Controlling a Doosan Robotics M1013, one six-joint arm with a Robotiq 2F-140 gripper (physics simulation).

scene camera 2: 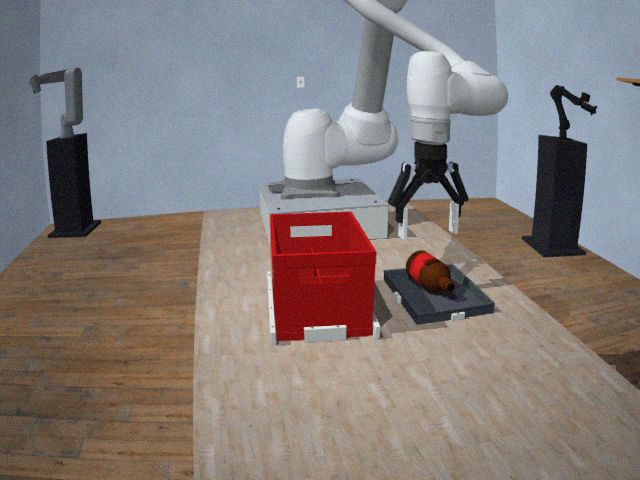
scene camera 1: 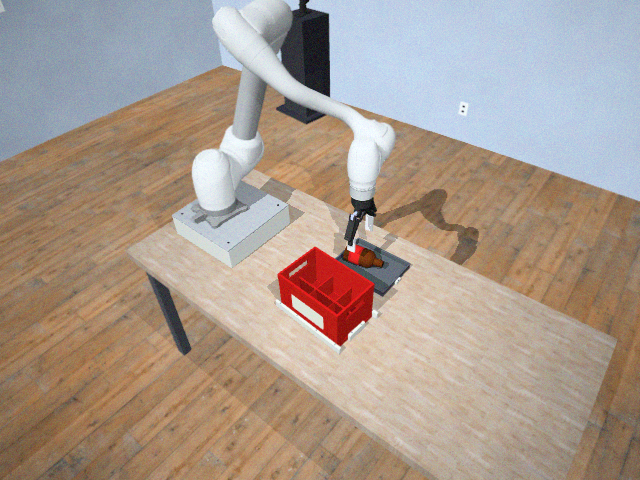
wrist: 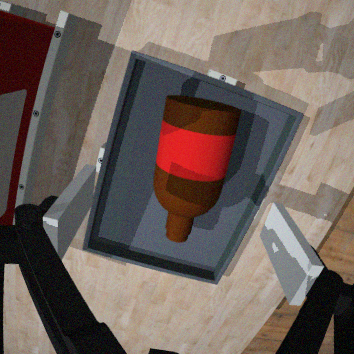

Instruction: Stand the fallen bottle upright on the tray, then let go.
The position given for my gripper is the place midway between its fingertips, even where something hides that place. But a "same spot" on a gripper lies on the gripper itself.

My gripper shows in scene camera 2, in scene camera 1 and in the wrist view (182,203). The same spot on my gripper: (scene camera 2: 398,199) is (scene camera 1: 352,235).
